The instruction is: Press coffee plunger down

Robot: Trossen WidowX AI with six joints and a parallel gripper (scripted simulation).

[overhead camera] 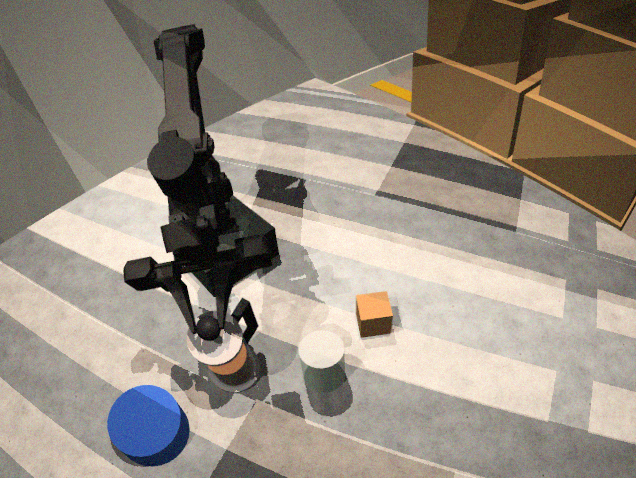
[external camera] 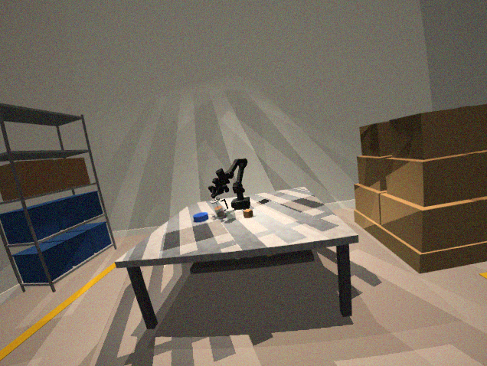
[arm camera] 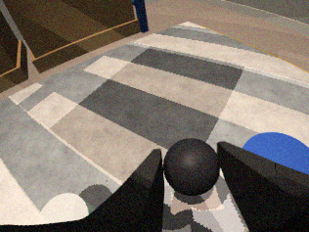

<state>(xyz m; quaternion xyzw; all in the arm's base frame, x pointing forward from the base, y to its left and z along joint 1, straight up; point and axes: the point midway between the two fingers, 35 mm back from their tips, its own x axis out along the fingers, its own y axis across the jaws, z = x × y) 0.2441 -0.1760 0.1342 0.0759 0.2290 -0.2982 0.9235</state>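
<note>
Right now the coffee press is 9 cm below my gripper tip, 3 cm to the left of it and 3 cm behind it. Also, from my gripper tip: blue disc 16 cm below, 14 cm to the right, 5 cm behind.
</note>
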